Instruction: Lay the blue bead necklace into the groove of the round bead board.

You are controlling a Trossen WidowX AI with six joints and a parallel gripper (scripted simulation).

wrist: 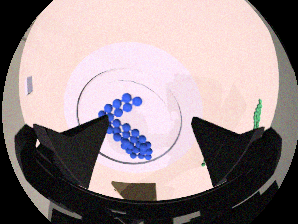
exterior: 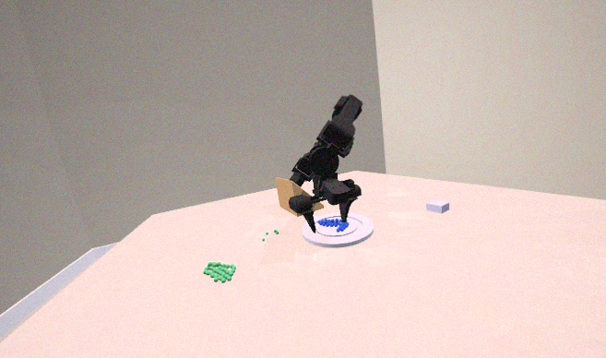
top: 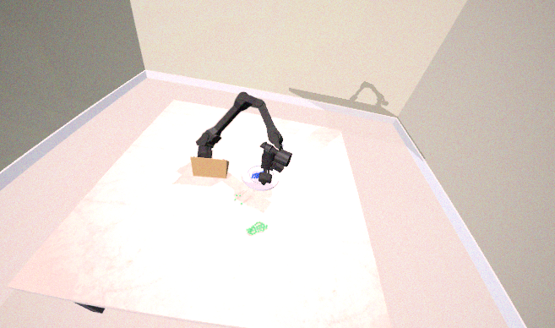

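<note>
The round white bead board lies 30 mm to the left of my gripper tip, 20 mm behind it and 10 mm below it. Also, from my gripper tip: small grey block 330 mm to the left, 90 mm ahead, 10 mm below.
</note>
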